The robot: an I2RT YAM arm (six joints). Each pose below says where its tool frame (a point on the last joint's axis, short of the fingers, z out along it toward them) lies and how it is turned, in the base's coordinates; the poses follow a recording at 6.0 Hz.
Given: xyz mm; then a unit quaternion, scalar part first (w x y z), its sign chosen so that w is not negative.
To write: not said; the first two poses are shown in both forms.
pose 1, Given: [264.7 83.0 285.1 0.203 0.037 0.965 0.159]
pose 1, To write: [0.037 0.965 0.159 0.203 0.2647 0.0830 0.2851]
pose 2, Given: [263.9 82.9 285.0 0.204 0.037 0.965 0.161]
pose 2, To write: [0.037 0.965 0.161 0.204 0.2639 0.0829 0.2850]
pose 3, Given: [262.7 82.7 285.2 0.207 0.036 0.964 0.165]
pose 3, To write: [0.036 0.964 0.165 0.207 0.2627 0.0827 0.2852]
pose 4, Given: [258.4 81.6 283.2 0.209 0.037 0.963 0.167]
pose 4, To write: [0.037 0.963 0.167 0.209 0.2584 0.0816 0.2832]
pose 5, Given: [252.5 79.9 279.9 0.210 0.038 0.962 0.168]
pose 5, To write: [0.038 0.962 0.168 0.210 0.2525 0.0799 0.2799]
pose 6, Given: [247.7 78.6 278.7 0.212 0.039 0.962 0.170]
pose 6, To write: [0.039 0.962 0.170 0.212 0.2477 0.0786 0.2787]
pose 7, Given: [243.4 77.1 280.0 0.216 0.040 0.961 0.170]
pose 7, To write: [0.040 0.961 0.170 0.216 0.2434 0.0771 0.2800]
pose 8, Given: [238.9 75.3 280.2 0.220 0.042 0.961 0.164]
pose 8, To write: [0.042 0.961 0.164 0.220 0.2389 0.0753 0.2802]
